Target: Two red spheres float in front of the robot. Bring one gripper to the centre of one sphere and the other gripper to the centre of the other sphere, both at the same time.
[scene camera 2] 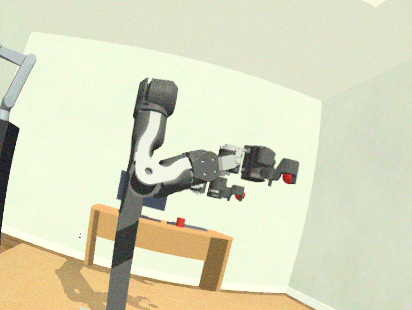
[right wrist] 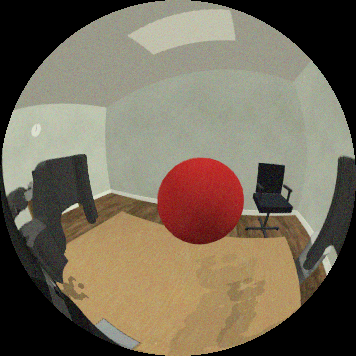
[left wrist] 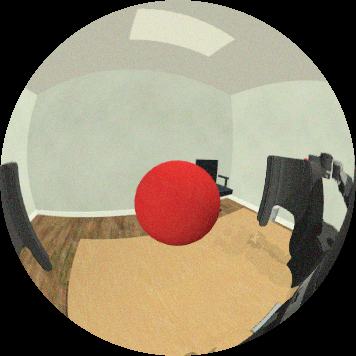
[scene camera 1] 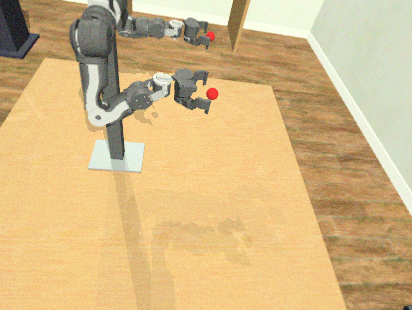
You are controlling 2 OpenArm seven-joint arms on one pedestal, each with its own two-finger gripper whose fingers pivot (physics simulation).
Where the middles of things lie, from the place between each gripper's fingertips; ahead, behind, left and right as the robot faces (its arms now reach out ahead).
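Labels:
The pale base plate (scene camera 1: 100,159) is well below my left hand, far to the right of it and well behind it. From my right hand, the plate is far behind, a long way below and a good way to the left.

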